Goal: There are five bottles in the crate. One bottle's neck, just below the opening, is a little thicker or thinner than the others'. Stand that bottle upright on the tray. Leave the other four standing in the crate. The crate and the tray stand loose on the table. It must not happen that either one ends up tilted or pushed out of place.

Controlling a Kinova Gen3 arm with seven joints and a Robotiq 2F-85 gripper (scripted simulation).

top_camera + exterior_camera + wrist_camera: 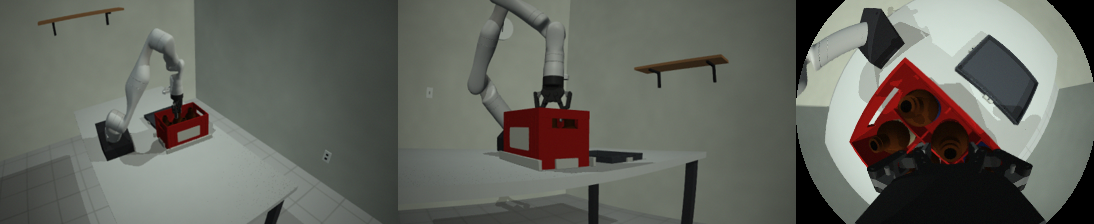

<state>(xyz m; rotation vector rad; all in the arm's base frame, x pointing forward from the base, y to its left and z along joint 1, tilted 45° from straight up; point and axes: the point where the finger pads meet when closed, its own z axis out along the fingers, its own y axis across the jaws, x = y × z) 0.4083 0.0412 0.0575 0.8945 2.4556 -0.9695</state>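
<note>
My hand is 7 cm above the red crate and 4 cm to the left of it. Also, from my hand: dark tray: 24 cm to the left, 14 cm below.
</note>
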